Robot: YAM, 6 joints.
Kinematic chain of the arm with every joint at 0, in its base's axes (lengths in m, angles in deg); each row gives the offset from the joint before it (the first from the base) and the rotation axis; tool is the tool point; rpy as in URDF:
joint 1: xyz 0 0 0.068 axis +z
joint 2: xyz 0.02 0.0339 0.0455 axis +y
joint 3: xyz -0.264 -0.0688 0 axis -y
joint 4: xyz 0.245 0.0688 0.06 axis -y
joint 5: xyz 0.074 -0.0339 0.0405 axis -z
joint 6: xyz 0.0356 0 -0.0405 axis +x
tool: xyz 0 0 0 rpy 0 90 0
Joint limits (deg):
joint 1: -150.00..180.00
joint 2: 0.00..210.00
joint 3: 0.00..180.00
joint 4: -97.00..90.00
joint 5: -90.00..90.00
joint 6: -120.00..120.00
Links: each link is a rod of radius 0.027 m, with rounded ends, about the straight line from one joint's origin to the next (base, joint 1, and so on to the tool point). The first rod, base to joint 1, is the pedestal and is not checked.
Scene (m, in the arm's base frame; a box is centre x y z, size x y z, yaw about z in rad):
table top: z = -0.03
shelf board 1: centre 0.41 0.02 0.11 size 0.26 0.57 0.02 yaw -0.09
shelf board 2: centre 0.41 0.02 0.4 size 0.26 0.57 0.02 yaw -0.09
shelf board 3: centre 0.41 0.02 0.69 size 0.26 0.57 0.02 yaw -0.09
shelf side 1: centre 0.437 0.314 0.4 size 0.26 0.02 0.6 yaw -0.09
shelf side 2: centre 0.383 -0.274 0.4 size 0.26 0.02 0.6 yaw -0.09
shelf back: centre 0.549 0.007 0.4 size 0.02 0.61 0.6 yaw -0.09
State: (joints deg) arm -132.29 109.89 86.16 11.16 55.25 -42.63
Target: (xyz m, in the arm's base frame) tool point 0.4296 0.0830 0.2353
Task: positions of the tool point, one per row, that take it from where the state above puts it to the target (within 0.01 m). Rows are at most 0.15 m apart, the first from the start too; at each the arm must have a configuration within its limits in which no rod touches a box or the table.
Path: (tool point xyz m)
1: -0.1881 -0.3717 0.3041
2: -0.0513 -0.3773 0.3064
3: 0.0672 -0.3378 0.3043
4: 0.1545 -0.2666 0.2980
5: 0.2050 -0.1795 0.2873
6: 0.2392 -0.1075 0.2746
7: 0.2495 -0.0315 0.2617
8: 0.2370 0.0410 0.2485
9: 0.2045 0.1033 0.2353
10: 0.2759 0.1118 0.2526
11: 0.3533 0.1059 0.2527
12: 0.4296 0.0830 0.2353

